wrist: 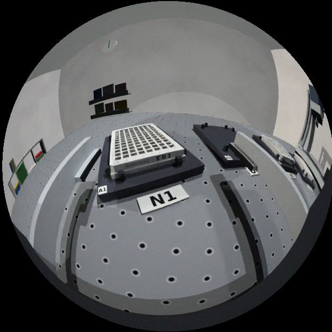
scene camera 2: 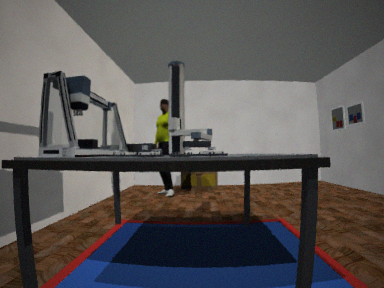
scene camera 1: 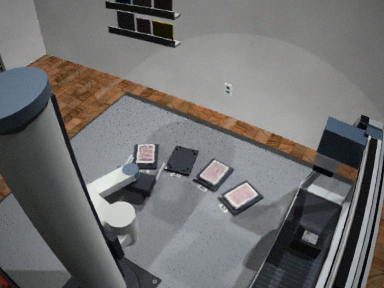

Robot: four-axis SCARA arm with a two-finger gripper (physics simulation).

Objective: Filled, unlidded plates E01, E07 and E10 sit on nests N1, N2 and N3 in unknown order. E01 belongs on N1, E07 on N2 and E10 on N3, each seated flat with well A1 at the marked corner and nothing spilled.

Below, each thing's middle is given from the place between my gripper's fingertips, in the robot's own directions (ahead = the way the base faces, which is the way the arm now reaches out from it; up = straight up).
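Scene:
The out nest (wrist: pixel 215 136) is 12 cm ahead of my hand, and it also sits 12 cm to the right of my hand and 4 cm below it. As for nest N1 (wrist: pixel 140 181), I find it 4 cm ahead of my hand, 5 cm to the left of it and 4 cm below it.

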